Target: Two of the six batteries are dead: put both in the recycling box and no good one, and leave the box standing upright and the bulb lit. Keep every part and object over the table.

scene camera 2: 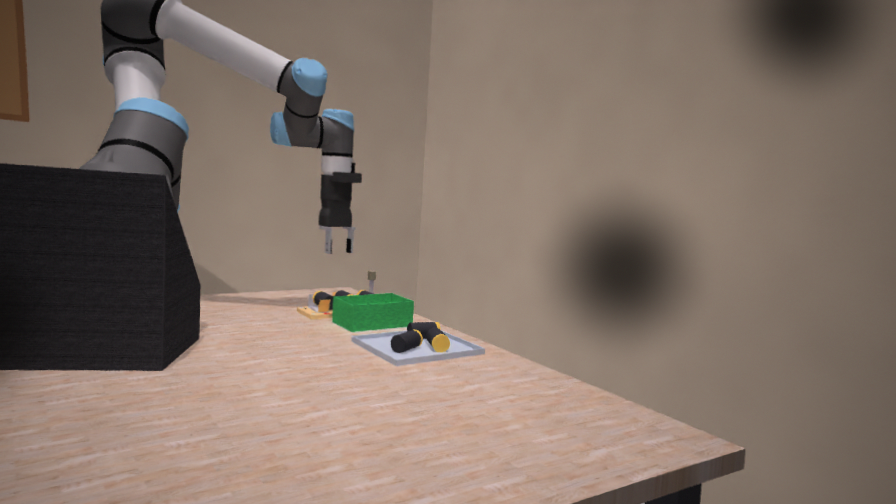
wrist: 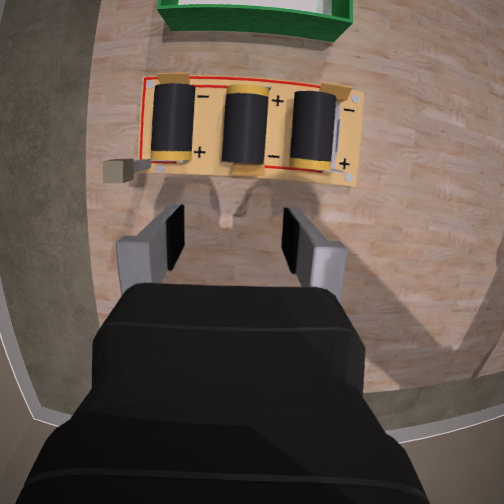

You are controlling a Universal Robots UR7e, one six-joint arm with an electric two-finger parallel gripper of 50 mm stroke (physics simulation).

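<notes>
My gripper (scene camera 2: pixel 338 245) (wrist: pixel 232 235) is open and empty, hanging high above the table near its back edge. Below it in the wrist view lies a tan battery holder (wrist: pixel 250 131) with three black, gold-capped batteries in its slots: left (wrist: pixel 172 122), middle (wrist: pixel 245 127), right (wrist: pixel 312 129). The holder also shows in the scene view (scene camera 2: pixel 322 303), partly hidden behind the green recycling box (scene camera 2: pixel 372 310) (wrist: pixel 255 15), which stands upright. A grey, unlit bulb (wrist: pixel 117 171) (scene camera 2: pixel 371 277) sits at the holder's end. More batteries (scene camera 2: pixel 421 336) lie on a grey tray (scene camera 2: pixel 418 346).
A large black block (scene camera 2: pixel 87 269) stands on the table's left beside the arm's base. The wall runs close along the table's right edge (scene camera 2: pixel 563 369) behind the tray and box. The table's back edge (wrist: pixel 60 200) lies just left of the holder in the wrist view.
</notes>
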